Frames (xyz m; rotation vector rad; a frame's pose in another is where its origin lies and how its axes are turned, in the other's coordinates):
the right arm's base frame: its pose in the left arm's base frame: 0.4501 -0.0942 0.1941 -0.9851 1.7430 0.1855
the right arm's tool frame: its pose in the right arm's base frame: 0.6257 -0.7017 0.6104 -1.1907 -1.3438 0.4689
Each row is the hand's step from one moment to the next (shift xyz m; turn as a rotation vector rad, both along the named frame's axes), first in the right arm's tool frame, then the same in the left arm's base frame.
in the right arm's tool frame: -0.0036 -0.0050 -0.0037 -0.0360 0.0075 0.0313
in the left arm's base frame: 0.0067 -0.0027 0.0002 -0.0083 -0.0087 0.0468
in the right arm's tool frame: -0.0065 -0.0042 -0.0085 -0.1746 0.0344 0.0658
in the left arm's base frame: 0.0082 -0.0079 -0.0014 -0.0100 -0.0934 0.1648
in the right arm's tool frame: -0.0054 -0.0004 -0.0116 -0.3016 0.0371 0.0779
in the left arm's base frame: 0.0055 -0.0106 -0.0046 0.0150 -0.1740 0.2606
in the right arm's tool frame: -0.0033 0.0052 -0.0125 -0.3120 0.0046 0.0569
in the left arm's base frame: 0.0002 -0.0119 -0.0072 0.0541 -0.1807 0.2550
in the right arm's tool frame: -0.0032 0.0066 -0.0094 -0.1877 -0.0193 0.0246
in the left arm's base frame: -0.0021 -0.0106 -0.0051 0.0558 -0.1056 0.1481
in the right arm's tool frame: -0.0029 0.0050 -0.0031 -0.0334 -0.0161 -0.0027
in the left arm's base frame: -0.0028 -0.0059 -0.0006 0.0238 -0.0179 0.0222
